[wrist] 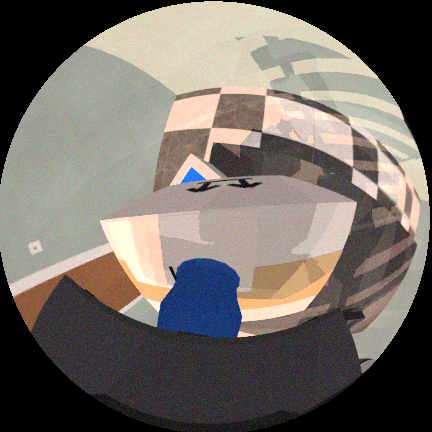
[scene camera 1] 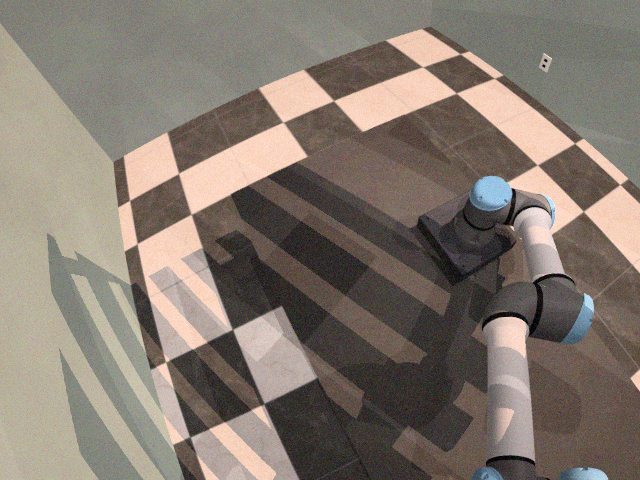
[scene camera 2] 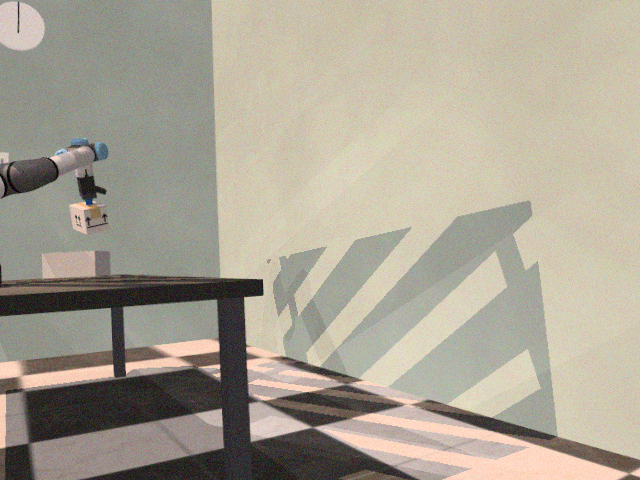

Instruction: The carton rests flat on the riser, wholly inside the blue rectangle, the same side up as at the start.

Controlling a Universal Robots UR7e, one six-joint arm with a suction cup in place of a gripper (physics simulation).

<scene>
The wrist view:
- suction cup: 202, 300
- white carton: 283, 236, held by the suction cup
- white riser: 194, 168, on the table
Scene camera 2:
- white carton: 88, 219
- white riser: 82, 263
</scene>
